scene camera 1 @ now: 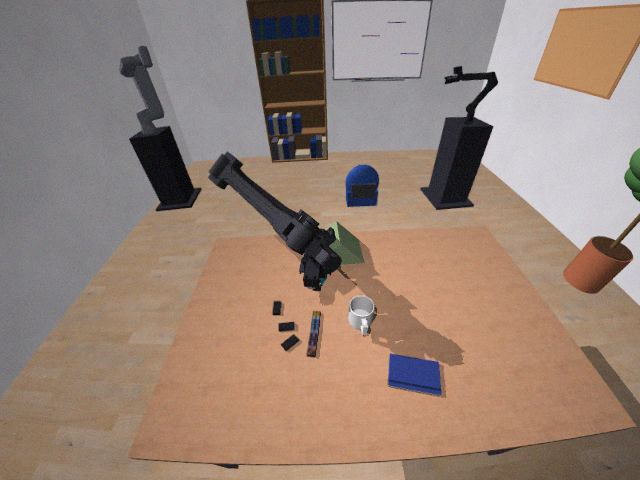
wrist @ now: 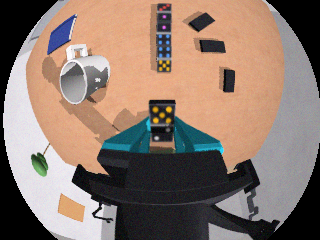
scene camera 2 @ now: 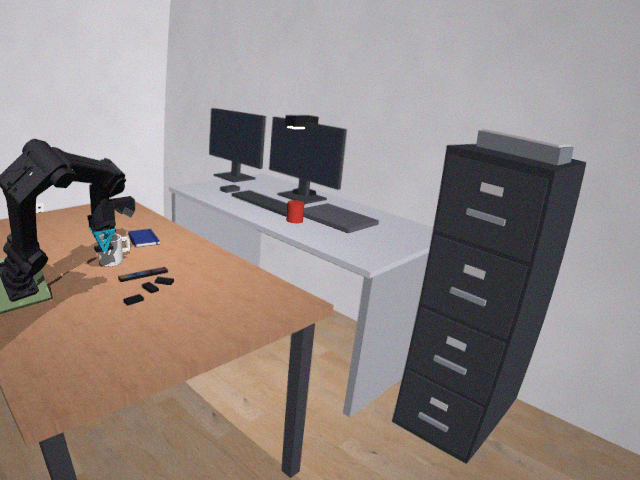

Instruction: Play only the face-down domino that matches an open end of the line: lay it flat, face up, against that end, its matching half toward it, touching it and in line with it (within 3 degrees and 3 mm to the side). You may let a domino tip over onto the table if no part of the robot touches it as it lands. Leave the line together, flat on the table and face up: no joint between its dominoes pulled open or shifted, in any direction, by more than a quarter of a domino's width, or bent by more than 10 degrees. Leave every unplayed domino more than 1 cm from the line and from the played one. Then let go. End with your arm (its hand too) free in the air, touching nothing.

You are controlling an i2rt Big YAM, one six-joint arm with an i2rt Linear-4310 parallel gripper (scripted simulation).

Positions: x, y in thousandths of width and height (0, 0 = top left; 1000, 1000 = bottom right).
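Note:
Visible: the gripper (scene camera 2: 162, 520). A black domino (wrist: 505, 465), plus the gripper (wrist: 508, 502). A blue book (scene camera 1: 655, 782).

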